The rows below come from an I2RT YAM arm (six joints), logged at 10 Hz.
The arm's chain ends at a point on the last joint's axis. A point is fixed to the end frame.
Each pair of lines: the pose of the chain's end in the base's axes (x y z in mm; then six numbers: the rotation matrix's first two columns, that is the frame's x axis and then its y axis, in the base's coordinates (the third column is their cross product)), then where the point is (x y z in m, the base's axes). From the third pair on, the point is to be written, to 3 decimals.
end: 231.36, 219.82, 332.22, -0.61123, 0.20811, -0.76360, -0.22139, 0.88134, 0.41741
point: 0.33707 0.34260 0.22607
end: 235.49, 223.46, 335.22, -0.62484, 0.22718, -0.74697, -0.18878, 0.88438, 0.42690
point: 0.34153 0.34413 0.22699
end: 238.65, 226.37, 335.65, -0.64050, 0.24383, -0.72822, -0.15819, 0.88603, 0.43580
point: 0.344 0.345 0.225
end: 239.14, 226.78, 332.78, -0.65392, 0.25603, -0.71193, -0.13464, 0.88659, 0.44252
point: 0.344 0.345 0.220
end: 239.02, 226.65, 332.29, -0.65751, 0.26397, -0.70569, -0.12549, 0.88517, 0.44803
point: 0.344 0.344 0.219
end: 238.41, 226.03, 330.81, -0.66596, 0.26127, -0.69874, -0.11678, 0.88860, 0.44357
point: 0.342 0.343 0.216
